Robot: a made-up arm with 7 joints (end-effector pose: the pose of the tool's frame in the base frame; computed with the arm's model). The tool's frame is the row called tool. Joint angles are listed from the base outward.
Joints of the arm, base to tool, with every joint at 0 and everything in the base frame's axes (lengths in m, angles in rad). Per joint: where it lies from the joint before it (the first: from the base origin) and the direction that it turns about. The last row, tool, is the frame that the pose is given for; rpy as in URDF.
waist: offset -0.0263 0.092 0.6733 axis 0 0 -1
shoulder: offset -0.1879 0.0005 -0.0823 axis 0 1 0
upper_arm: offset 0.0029 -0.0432 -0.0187 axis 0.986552 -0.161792 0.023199
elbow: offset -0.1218 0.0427 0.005 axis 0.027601 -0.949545 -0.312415
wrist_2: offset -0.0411 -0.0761 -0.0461 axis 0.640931 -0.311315 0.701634
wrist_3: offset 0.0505 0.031 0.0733 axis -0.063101 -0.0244 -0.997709
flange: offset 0.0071 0.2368 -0.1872 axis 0 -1 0
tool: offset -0.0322 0.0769 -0.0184 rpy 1.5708 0 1.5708
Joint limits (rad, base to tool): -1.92..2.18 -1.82..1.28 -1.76..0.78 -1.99..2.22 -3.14..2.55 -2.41..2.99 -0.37..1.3
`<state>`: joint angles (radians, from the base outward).
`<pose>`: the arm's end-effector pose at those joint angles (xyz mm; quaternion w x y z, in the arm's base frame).
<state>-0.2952 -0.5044 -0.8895 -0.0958 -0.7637 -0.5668 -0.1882</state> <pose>-257.1 -71.5 180.5 0.7098 0.2592 0.6533 0.0481</pose>
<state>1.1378 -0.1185 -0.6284 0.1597 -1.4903 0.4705 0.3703</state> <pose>-479.4 83.1 409.9 0.5968 0.1054 0.1208 -0.7862</pose>
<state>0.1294 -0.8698 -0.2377 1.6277 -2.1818 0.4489 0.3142</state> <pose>-133.0 -335.5 510.9 0.4184 0.5615 -0.6848 -0.2016</pose>
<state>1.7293 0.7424 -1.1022 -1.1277 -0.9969 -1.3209 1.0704</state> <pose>183.3 525.8 900.2 0.1648 -0.9664 -0.1934 -0.0400</pose>
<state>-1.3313 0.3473 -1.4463 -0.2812 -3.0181 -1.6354 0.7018</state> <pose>49.7 -511.4 597.7 0.8490 -0.3227 0.3685 -0.1980</pose>
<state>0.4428 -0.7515 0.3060 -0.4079 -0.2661 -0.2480 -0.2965</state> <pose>-188.9 457.3 319.8 0.5504 0.5107 0.4638 0.4703</pose>
